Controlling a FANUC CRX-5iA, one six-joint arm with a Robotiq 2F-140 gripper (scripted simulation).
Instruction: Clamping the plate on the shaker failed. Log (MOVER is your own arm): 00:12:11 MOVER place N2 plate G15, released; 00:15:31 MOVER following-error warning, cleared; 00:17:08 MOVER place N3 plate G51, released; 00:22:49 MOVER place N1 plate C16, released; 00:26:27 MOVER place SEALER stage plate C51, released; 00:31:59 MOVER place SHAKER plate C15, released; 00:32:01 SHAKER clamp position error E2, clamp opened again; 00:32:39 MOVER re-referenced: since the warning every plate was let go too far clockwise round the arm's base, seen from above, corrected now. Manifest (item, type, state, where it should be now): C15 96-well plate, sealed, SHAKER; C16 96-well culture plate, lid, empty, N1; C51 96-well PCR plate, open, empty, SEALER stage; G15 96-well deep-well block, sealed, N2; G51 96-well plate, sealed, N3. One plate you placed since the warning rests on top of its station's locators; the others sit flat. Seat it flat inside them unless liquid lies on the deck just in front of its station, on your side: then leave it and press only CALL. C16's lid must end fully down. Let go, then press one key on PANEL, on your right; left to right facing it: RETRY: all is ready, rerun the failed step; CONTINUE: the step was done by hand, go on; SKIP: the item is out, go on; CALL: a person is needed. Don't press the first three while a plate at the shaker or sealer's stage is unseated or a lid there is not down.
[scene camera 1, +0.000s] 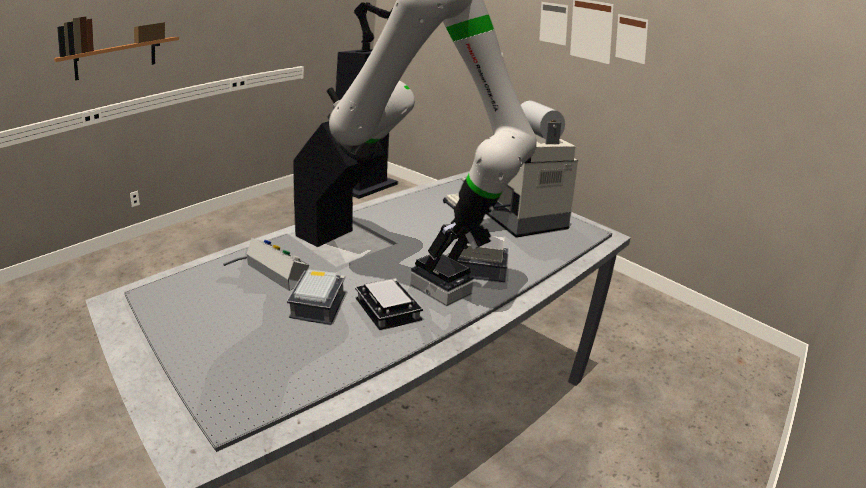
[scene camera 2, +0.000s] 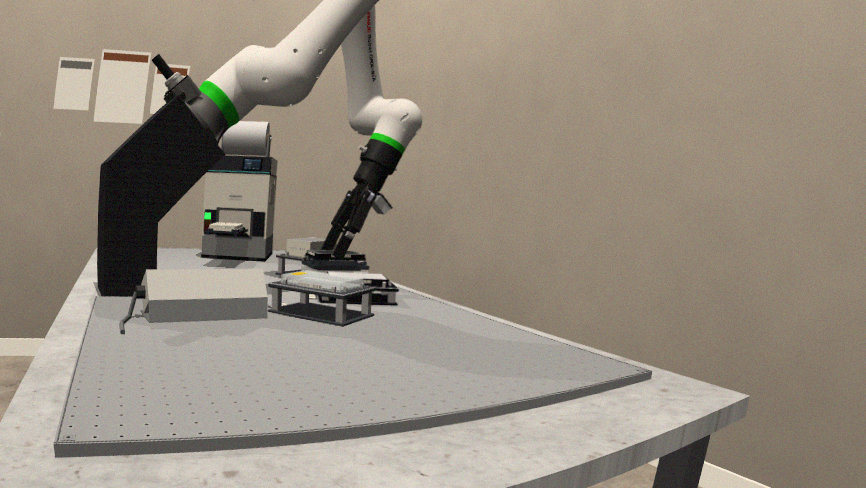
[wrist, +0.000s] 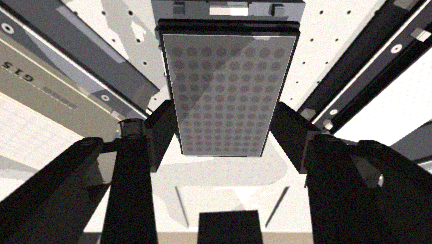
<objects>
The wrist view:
my gripper: 223, 115
dark sealed plate: 225, 77
</objects>
